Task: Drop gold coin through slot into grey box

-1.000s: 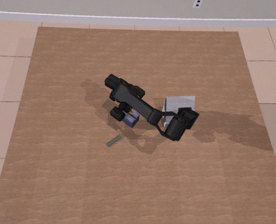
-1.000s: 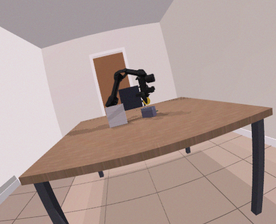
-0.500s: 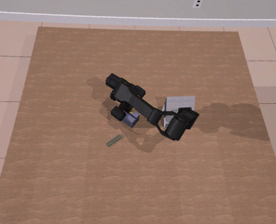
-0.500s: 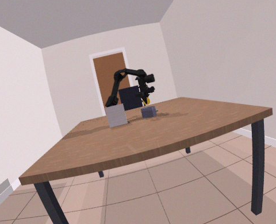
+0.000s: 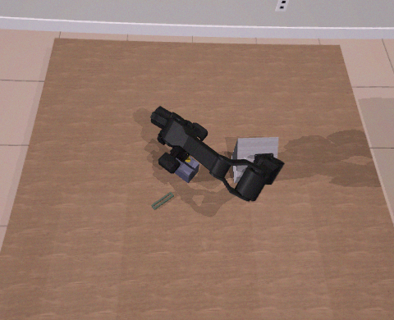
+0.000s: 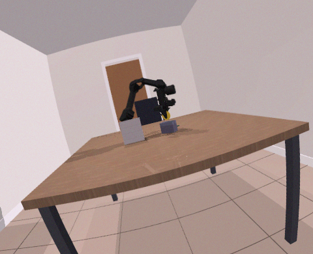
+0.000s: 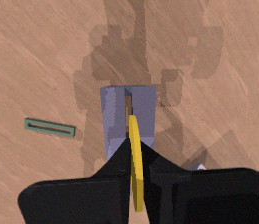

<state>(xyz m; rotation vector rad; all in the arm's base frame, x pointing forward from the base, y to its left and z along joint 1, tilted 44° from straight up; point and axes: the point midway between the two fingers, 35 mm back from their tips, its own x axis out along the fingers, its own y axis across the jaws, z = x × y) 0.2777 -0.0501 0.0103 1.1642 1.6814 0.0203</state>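
The gold coin lies 2 cm above my gripper tip.
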